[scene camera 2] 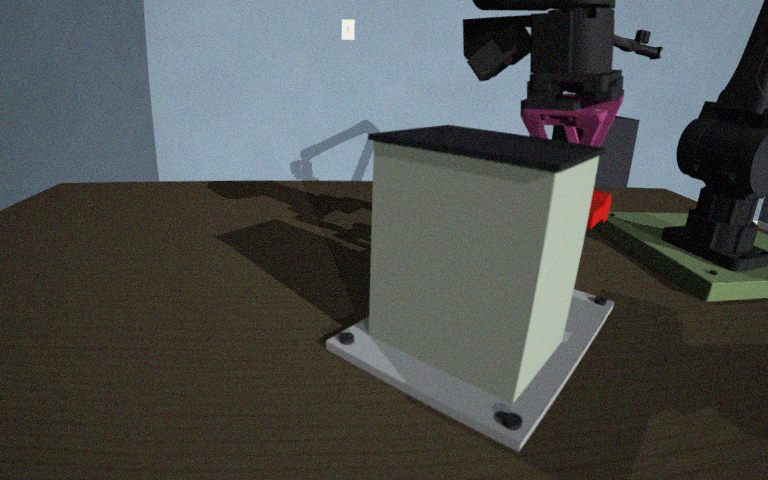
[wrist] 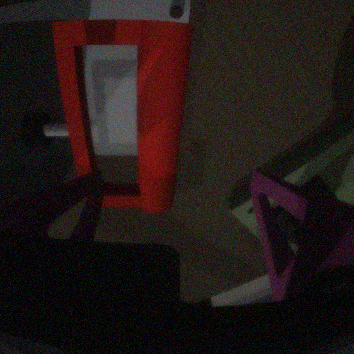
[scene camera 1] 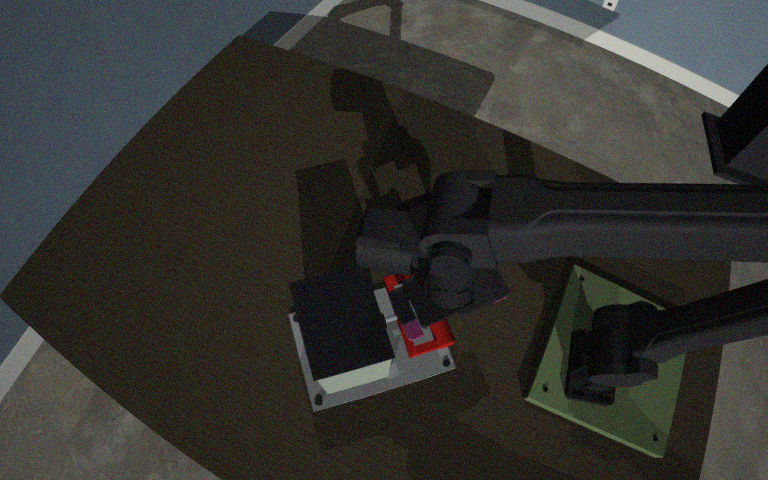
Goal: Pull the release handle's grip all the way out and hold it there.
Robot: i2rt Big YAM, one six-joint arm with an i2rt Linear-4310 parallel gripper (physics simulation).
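The release handle is a red rectangular frame with a thick grip bar [scene camera 1: 442,335] [scene camera 2: 600,209] [wrist: 162,110]. It stands out from the side of a pale box with a dark top [scene camera 1: 339,322] [scene camera 2: 458,243], and a thin metal rod [wrist: 56,130] shows behind it in the wrist view. My gripper [scene camera 1: 457,314] [wrist: 176,177] is open, with magenta fingers spread wide and nothing between them. It is over the grip side of the handle; in the wrist view the left finger overlaps the frame's lower left corner. The box hides the fingertips in scene camera 2, and whether they touch the handle is unclear.
The box stands on a grey plate [scene camera 1: 407,370] [scene camera 2: 430,384] bolted at its corners. A green base [scene camera 1: 623,416] [scene camera 2: 736,289] carrying the arm's foot stands on the right. The dark arm [scene camera 1: 623,234] reaches across from the right in scene camera 1.
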